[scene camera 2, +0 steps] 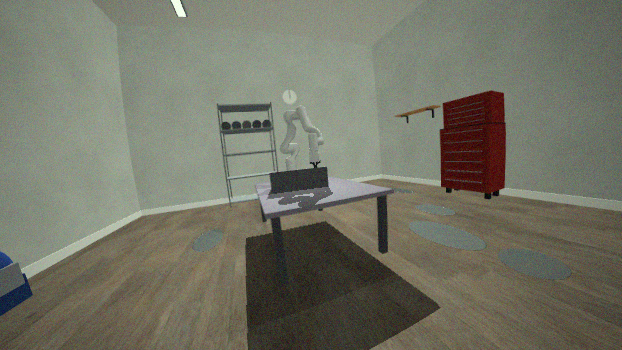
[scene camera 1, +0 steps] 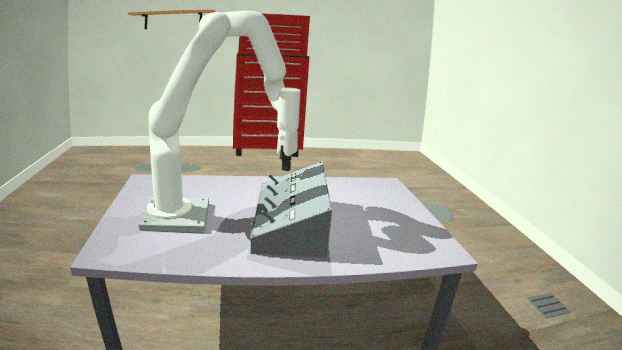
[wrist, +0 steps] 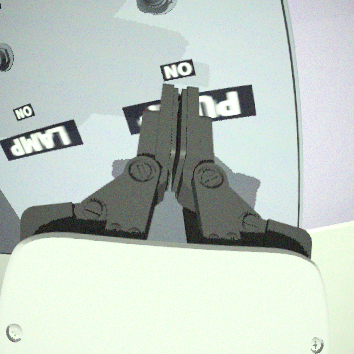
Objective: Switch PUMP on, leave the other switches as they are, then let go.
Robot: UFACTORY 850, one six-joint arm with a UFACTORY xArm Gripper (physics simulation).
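The sloped grey switch box (scene camera 1: 295, 242) (scene camera 2: 299, 181) (wrist: 250, 35) stands on the table. In the wrist view the PUMP label (wrist: 234, 103) is partly hidden by the fingers; its ON mark (wrist: 178, 70) lies just beyond the tips. The base of the PUMP switch (wrist: 156, 5) shows at the top edge; its lever is out of that view. In scene camera 1 the PUMP lever (scene camera 1: 273, 180), at the far end of the row, leans away from the labels like the others. My gripper (scene camera 1: 285, 169) (scene camera 2: 315, 165) (wrist: 176, 106) is shut and empty, above the PUMP label side, apart from the lever.
The LAMP label (wrist: 41, 140) and its switch base (wrist: 5, 57) lie left of PUMP in the wrist view. Other levers (scene camera 1: 272, 190) (scene camera 1: 270, 203) (scene camera 1: 268, 216) stand nearer scene camera 1. The box is on the lilac table (scene camera 1: 175, 260) (scene camera 2: 360, 188).
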